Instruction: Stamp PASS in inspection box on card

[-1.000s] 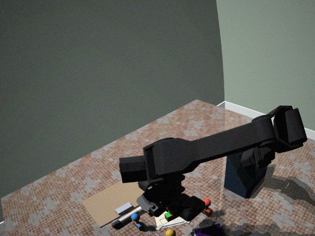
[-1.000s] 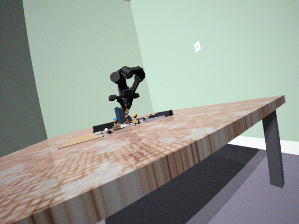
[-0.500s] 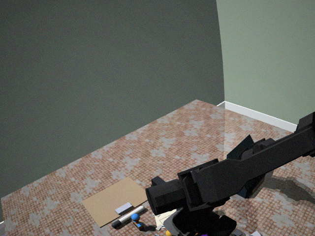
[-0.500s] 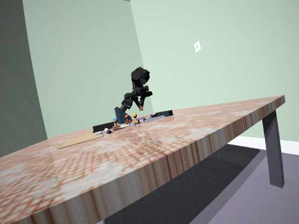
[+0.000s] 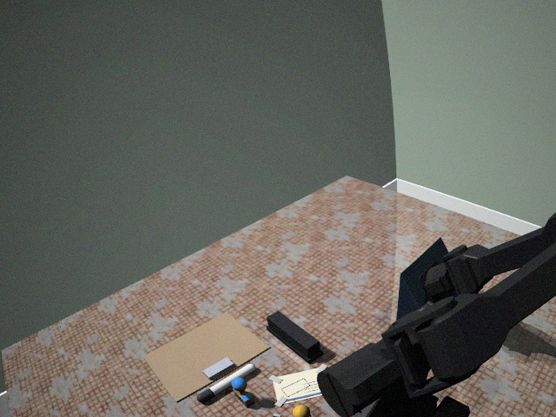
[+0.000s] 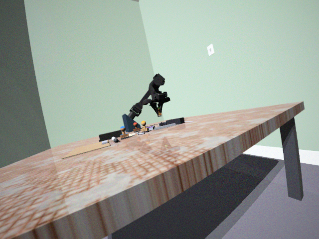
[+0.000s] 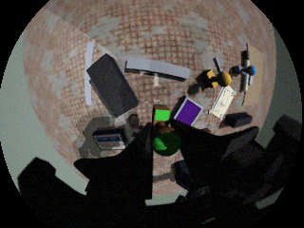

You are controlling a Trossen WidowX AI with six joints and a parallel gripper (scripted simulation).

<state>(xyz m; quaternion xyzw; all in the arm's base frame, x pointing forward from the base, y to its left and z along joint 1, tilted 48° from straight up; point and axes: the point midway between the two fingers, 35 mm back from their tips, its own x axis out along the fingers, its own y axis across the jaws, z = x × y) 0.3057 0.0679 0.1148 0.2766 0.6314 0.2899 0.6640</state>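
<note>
Right now the grey bar is 8 cm ahead of my gripper tip, 2 cm to the right of it and 9 cm below it. From my gripper tip the other things lie so: purple ink pad: 4 cm behind, 7 cm to the right, 9 cm below; green-knobbed stamp: right at my gripper tip; yellow-knobbed stamp: 5 cm ahead, 14 cm to the right, 7 cm below.
</note>
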